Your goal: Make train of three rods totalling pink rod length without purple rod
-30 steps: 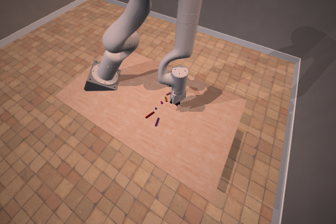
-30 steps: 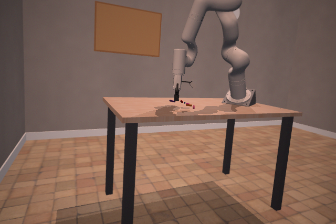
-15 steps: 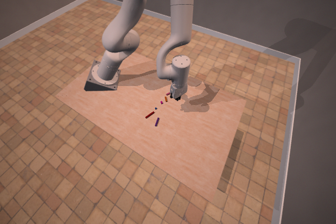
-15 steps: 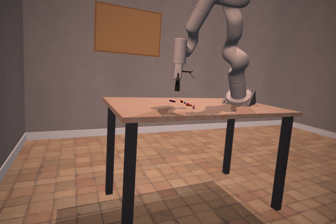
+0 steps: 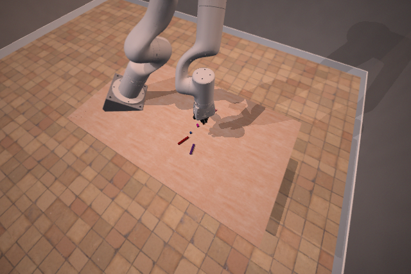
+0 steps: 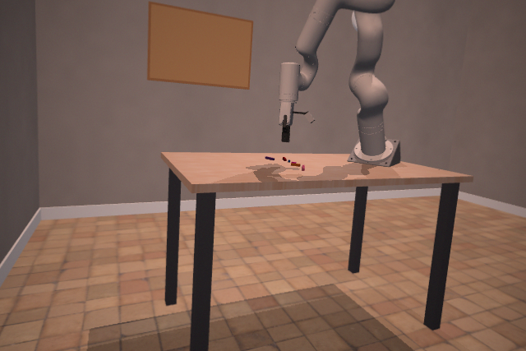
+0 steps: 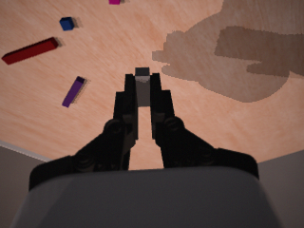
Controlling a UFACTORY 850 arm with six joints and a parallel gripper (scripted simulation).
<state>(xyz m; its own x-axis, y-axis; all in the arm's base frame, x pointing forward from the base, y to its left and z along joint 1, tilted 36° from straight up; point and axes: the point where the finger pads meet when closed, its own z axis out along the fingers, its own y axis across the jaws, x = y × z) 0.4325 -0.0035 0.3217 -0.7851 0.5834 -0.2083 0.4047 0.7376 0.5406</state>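
Now: hand 5 cm past the magenta rod and 12 cm above it. Round my hand: blue rod 5 cm behind, 7 cm to the right, 12 cm below; then grey rod 2 cm below; then orange rod 4 cm behind, 4 cm to the left, 12 cm below.
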